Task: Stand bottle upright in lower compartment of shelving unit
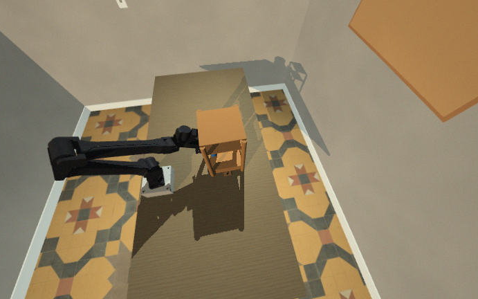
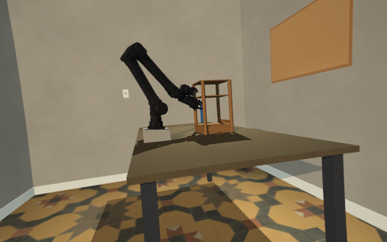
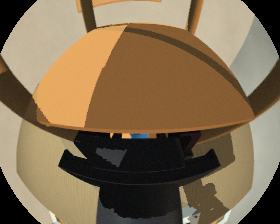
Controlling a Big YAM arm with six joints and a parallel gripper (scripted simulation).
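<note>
Right now my hand is right at the blue bottle. Also, from my hand: wooden shelving unit (7 cm ahead, 2 cm to the right).
</note>
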